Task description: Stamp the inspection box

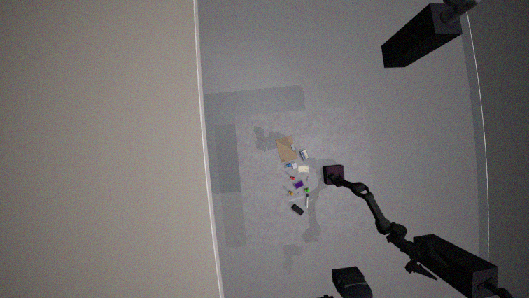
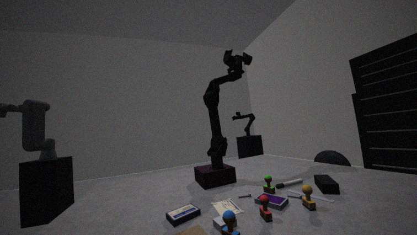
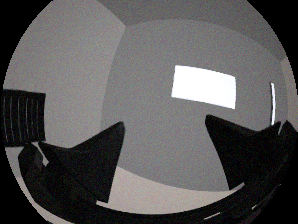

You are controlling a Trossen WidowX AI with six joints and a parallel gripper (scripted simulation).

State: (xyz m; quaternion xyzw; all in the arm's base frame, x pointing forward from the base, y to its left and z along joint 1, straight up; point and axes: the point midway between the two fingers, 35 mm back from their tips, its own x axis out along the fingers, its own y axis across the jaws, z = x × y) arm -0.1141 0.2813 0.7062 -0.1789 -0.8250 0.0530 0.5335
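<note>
My gripper tip is 790 mm above the green-knobbed stamp, 350 mm short of it and 180 mm to the left of it. Also, from my gripper tip: black block (790 mm below, 460 mm ahead); then ruler (810 mm below, 460 mm ahead, 100 mm to the right); then marker (800 mm below, 350 mm ahead, 90 mm to the right).
</note>
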